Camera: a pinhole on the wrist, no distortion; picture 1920 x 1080 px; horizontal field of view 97.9 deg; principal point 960.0 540.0 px. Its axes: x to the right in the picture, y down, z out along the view. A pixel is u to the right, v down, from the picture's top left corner.
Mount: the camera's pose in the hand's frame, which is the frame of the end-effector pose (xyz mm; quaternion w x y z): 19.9 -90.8 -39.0 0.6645 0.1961 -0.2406 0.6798
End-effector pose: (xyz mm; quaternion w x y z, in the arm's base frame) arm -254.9 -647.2 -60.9 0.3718 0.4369 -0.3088 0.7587
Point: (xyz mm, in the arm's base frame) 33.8 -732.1 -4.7
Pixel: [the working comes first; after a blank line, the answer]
In the camera's frame: 62.3 76.3 277.5

1148 770
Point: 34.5 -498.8 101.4
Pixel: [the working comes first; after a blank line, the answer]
In the camera's frame: -139.4 -77.0 238.6

472 270
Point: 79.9 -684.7 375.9
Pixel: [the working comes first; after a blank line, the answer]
In the camera's frame: 38.1 -270.3 446.3

1031 34
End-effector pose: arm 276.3 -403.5 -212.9 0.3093 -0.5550 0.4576 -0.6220
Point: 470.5 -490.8 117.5
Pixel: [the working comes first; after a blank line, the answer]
In the camera's frame: -30.0 -170.4 300.4

877 66
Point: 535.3 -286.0 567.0
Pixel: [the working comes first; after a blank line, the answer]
In the camera's frame: -431.8 -157.7 594.7

353 318
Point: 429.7 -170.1 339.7
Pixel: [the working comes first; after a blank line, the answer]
In the camera's frame: -353.9 25.5 403.3

226 593
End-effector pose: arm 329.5 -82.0 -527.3 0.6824 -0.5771 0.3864 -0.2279
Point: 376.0 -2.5 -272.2
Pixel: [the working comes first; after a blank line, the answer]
In the camera's frame: -32.7 110.8 198.1

822 1007
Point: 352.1 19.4 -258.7
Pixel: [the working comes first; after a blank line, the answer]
In the camera's frame: -38.2 145.5 198.7

outside the picture
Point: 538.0 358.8 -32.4
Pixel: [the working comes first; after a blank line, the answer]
In the camera's frame: 49.0 326.8 599.3

1028 996
